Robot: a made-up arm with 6 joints. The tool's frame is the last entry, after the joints. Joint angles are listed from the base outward.
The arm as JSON. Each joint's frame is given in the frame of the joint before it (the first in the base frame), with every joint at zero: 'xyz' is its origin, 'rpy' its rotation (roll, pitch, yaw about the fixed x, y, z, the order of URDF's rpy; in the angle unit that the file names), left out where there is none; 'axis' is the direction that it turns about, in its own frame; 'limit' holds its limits. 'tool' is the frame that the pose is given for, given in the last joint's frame.
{
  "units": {
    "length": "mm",
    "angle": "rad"
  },
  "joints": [
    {
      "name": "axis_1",
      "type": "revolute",
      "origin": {
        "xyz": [
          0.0,
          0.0,
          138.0
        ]
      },
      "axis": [
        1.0,
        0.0,
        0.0
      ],
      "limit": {
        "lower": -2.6,
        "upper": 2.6
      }
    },
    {
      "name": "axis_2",
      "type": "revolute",
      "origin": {
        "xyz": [
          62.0,
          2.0,
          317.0
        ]
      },
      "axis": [
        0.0,
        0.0,
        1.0
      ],
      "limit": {
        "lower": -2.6,
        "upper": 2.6
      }
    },
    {
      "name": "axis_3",
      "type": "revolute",
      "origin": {
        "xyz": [
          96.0,
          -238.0,
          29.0
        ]
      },
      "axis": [
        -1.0,
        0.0,
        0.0
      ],
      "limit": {
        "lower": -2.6,
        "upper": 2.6
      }
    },
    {
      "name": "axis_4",
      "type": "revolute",
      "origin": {
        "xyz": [
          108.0,
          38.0,
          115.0
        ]
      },
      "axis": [
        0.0,
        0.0,
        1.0
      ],
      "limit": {
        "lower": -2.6,
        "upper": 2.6
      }
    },
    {
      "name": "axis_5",
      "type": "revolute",
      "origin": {
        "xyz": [
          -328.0,
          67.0,
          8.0
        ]
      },
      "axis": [
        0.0,
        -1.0,
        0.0
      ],
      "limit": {
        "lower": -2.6,
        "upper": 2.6
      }
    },
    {
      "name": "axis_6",
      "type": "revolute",
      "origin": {
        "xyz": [
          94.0,
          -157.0,
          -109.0
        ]
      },
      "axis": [
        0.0,
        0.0,
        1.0
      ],
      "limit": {
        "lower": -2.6,
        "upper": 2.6
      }
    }
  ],
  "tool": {
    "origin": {
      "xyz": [
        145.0,
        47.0,
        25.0
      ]
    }
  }
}
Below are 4 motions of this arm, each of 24 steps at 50 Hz.
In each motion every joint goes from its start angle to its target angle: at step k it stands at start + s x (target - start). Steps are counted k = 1, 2, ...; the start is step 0. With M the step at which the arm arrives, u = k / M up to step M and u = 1 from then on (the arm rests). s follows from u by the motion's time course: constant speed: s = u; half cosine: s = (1 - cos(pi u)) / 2; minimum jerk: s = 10 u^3 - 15 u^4 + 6 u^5.
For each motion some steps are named. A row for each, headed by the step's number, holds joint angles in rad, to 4 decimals.
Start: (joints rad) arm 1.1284 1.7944 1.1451 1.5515 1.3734 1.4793
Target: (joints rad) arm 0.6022 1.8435 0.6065 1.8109 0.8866 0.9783
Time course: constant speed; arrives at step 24
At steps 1, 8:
1: 1.1065 1.7964 1.1227 1.5623 1.3531 1.4584
8: 0.9530 1.8108 0.9656 1.6380 1.2111 1.3123

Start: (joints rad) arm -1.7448 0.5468 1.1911 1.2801 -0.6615 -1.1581
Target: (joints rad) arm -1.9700 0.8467 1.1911 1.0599 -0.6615 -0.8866
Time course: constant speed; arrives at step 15
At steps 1, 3, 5, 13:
1: -1.7598 0.5668 1.1911 1.2654 -0.6615 -1.1400
3: -1.7898 0.6068 1.1911 1.2361 -0.6615 -1.1038
5: -1.8199 0.6468 1.1911 1.2067 -0.6615 -1.0676
13: -1.9400 0.8067 1.1911 1.0893 -0.6615 -0.9228

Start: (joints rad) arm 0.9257 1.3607 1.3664 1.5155 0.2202 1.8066
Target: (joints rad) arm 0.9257 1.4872 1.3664 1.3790 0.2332 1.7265
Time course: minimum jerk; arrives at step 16
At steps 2, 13, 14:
2: 0.9257 1.3627 1.3664 1.5133 0.2204 1.8053
13: 0.9257 1.4810 1.3664 1.3857 0.2326 1.7304
14: 0.9257 1.4852 1.3664 1.3812 0.2330 1.7278

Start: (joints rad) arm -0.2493 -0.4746 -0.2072 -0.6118 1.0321 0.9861
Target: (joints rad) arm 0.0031 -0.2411 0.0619 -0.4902 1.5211 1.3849
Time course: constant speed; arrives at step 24
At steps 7, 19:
7: -0.1757 -0.4065 -0.1287 -0.5763 1.1747 1.1024
19: -0.0495 -0.2897 0.0058 -0.5155 1.4192 1.3018

